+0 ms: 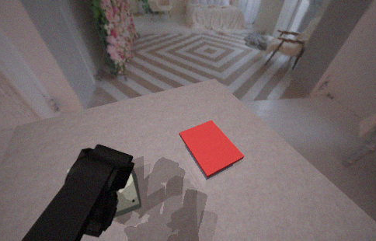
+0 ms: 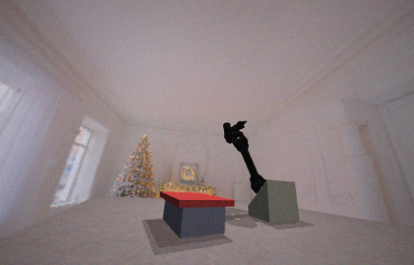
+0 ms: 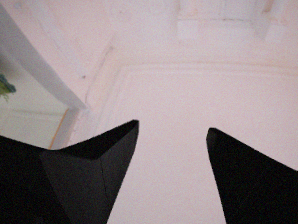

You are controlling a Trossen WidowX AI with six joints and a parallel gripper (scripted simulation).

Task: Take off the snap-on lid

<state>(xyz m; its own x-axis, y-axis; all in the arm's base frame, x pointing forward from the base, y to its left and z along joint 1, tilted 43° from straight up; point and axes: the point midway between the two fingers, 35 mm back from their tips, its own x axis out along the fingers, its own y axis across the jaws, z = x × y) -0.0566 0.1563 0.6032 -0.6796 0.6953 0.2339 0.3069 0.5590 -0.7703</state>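
My gripper tip is now 540 mm short of the red lid, 330 mm to the right of it and 560 mm above it. Also, from my gripper tip: blue storage box 540 mm ahead, 330 mm to the left, 600 mm below.
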